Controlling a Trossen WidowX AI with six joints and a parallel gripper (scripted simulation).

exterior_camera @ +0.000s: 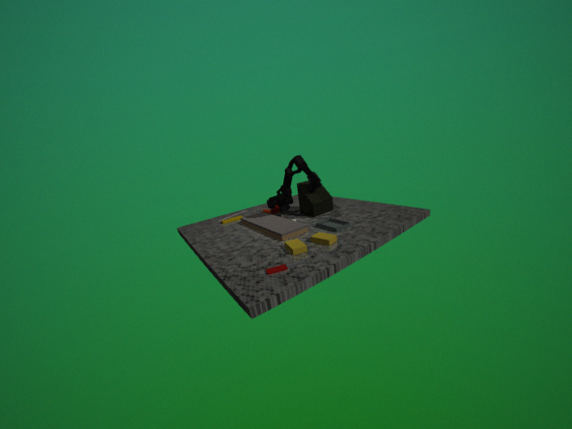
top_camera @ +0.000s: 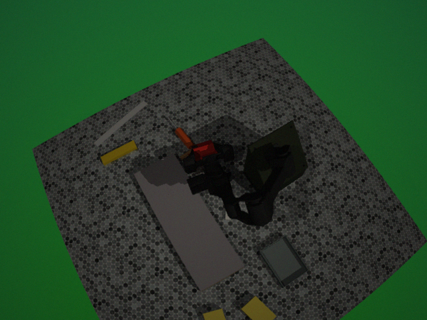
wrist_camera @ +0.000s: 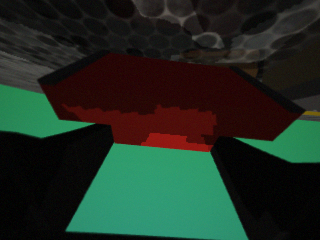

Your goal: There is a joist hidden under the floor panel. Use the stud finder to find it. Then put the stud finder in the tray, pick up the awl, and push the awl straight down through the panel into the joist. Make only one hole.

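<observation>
My gripper tip is 7 cm above the awl, 4 cm to the left of it and 1 cm short of it. The rest, counted from my gripper tip: red stud finder (1 cm below, 1 cm ahead); then orange-handled tool (17 cm to the right, 6 cm below, 2 cm ahead); then small white block (25 cm to the left, 7 cm below, 6 cm ahead).
</observation>
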